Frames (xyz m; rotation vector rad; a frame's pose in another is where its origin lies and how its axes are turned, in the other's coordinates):
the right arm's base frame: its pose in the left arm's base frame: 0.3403 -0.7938 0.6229 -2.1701 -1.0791 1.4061
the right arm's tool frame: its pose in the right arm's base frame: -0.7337 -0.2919 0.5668 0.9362 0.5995 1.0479
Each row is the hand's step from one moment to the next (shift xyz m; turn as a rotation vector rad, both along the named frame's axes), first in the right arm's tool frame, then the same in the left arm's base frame.
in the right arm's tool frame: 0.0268 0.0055 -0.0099 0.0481 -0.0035 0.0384
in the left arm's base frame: 0.0119 -0.0188 -0.0188 0.0092 0.0170 -0.0585
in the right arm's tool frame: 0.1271 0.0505 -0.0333 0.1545 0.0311 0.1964
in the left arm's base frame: 0.0318 -0.0923 -0.1014 -0.0334 0.0867 -0.2340
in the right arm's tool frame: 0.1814 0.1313 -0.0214 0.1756 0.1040 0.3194
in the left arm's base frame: -0.0121 -0.1453 -0.1713 -0.1313 0.1335 -0.3296
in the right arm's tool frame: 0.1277 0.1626 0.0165 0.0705 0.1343 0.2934
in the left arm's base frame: -0.0768 -0.1178 -0.1524 -0.1929 0.1279 -0.2357
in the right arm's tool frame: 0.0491 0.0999 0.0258 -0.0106 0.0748 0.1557
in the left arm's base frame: -0.0670 -0.0515 -0.0769 -0.1271 0.0803 -0.0857
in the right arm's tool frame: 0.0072 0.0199 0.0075 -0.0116 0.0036 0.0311
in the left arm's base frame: -0.0155 -0.0077 -0.0143 -0.0208 0.0253 -0.0066
